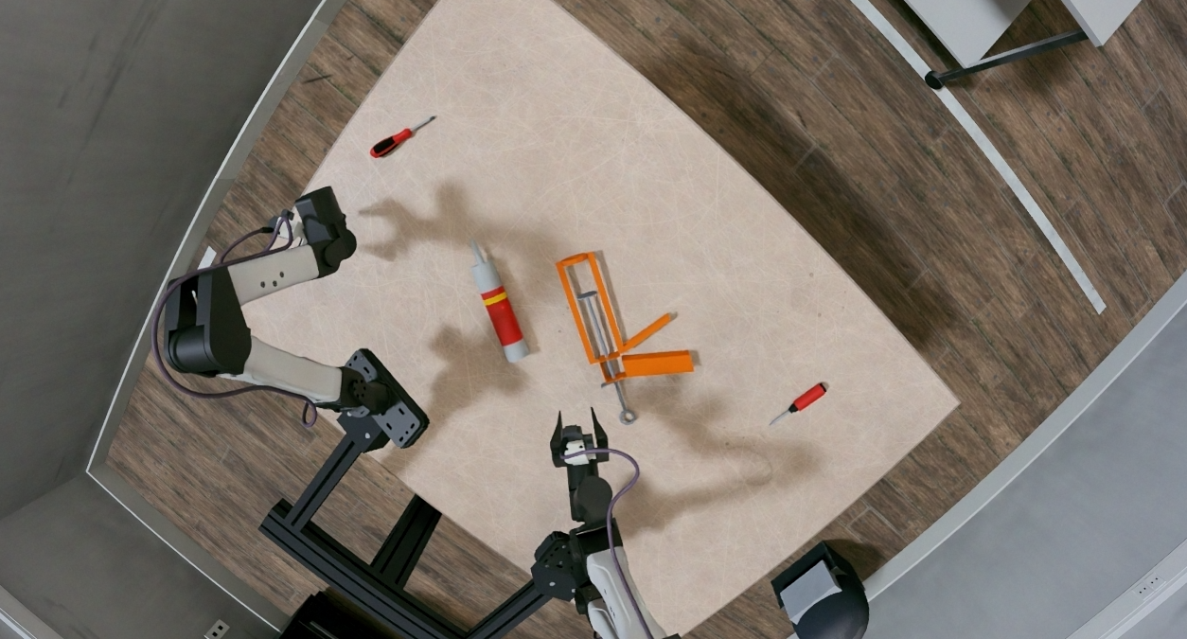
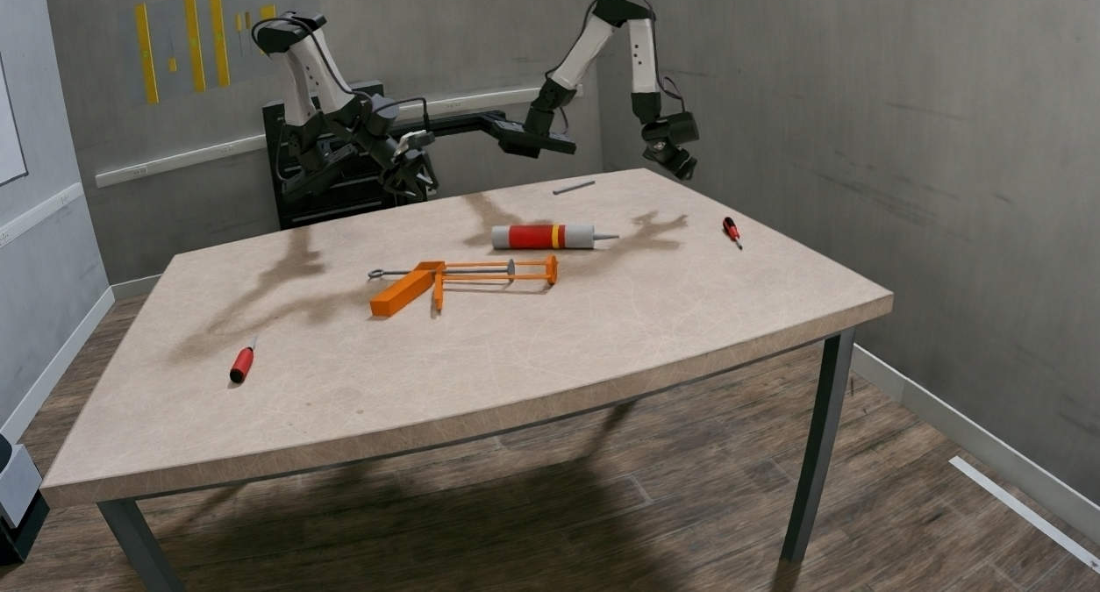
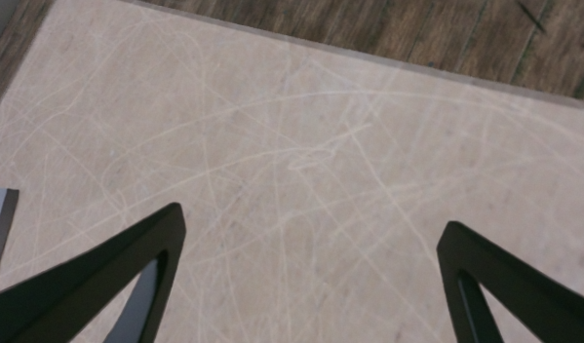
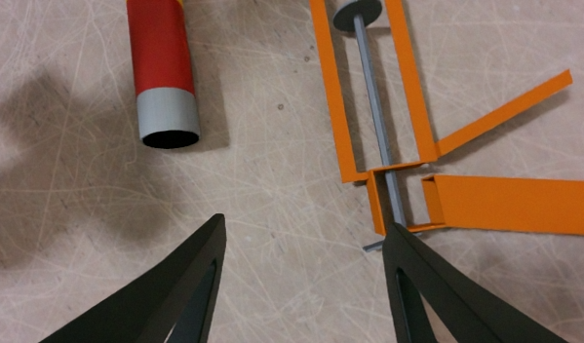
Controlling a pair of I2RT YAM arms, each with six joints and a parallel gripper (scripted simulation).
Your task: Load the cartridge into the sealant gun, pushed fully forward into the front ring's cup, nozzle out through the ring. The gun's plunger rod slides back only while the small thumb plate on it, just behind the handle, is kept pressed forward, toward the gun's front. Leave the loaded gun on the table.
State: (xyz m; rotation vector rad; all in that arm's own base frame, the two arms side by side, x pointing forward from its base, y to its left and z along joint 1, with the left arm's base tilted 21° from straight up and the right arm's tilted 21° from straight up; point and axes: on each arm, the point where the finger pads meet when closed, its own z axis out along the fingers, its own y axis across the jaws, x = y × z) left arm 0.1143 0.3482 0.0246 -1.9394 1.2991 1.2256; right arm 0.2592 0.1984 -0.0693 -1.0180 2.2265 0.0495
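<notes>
Now: the plunger rod 64 cm to the right of my left hand, 22 cm ahead of it and 8 cm below it. From my left hand the other things lie so: thin grey bar (29 cm behind, 18 cm to the right, 9 cm below); orange sealant gun (64 cm to the right, 26 cm ahead, 8 cm below); cartridge (38 cm to the right, 15 cm ahead, 7 cm below).
</notes>
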